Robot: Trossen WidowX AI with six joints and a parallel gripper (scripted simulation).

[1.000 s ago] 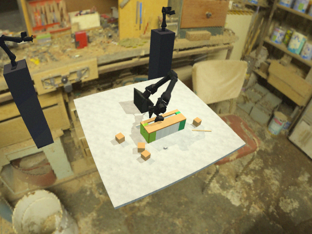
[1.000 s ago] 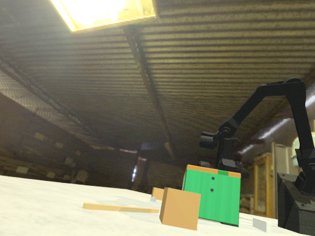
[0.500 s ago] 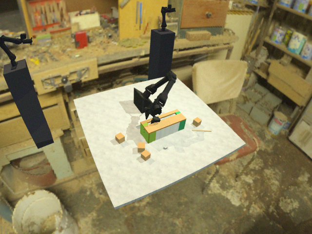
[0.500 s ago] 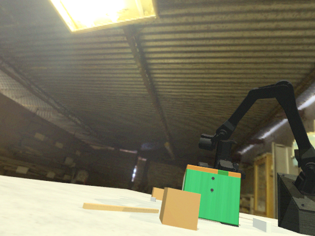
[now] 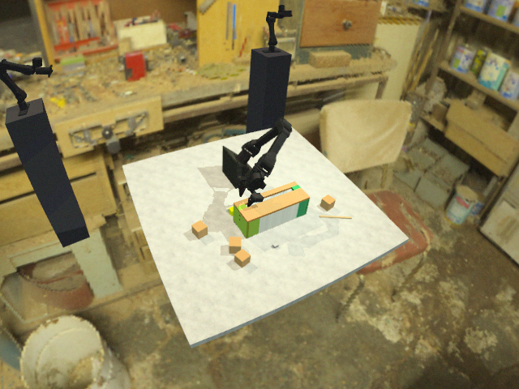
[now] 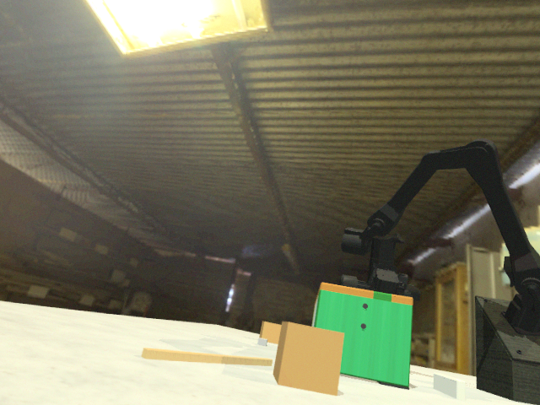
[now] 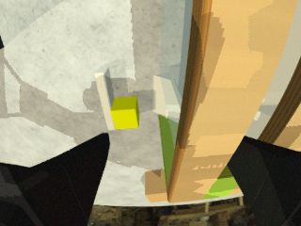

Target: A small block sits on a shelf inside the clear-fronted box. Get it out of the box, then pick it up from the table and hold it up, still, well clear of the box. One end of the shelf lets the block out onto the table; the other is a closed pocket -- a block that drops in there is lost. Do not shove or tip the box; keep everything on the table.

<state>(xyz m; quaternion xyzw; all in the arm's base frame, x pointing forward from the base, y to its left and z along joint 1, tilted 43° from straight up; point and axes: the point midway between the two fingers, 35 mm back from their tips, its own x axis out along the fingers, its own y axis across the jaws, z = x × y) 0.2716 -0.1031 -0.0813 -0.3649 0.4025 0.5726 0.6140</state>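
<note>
The yellow block is 4 cm behind my gripper tip, 4 cm to the right of it and 9 cm below it. Also, from my gripper tip: box (5 cm ahead, 12 cm to the left, 4 cm below); grey metal piece (26 cm ahead, 2 cm to the left, 10 cm below); thin wooden stick (28 cm ahead, 44 cm to the left, 10 cm below).
</note>
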